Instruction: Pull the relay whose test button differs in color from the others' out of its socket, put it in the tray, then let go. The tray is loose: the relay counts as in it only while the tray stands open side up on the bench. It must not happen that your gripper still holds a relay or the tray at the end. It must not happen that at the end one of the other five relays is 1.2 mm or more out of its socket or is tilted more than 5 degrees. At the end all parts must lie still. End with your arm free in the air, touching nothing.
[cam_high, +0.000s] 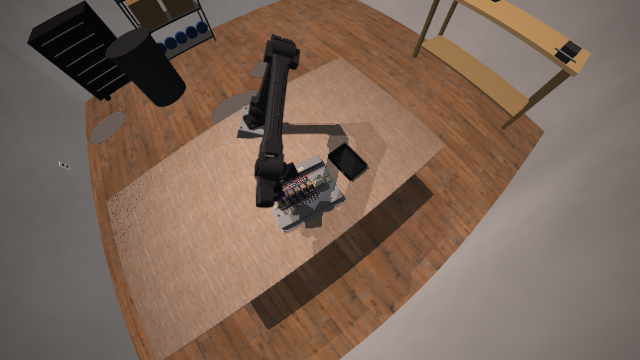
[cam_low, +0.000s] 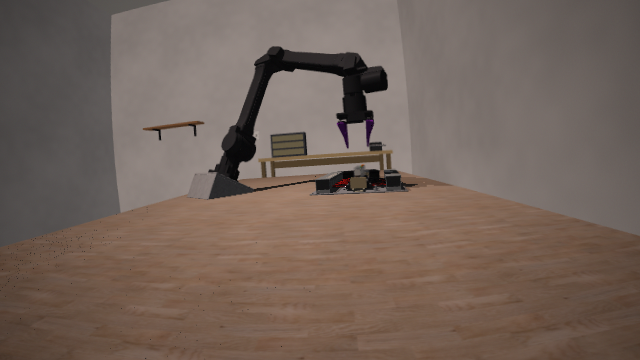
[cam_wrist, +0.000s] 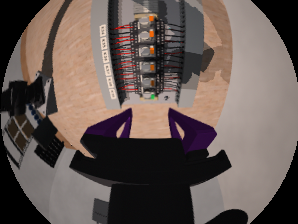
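Now: the relay 8 cm below my hand. Round my hand: grey panel (13 cm below, 10 cm to the left, 1 cm ahead); then black tray (37 cm to the left, 12 cm below).
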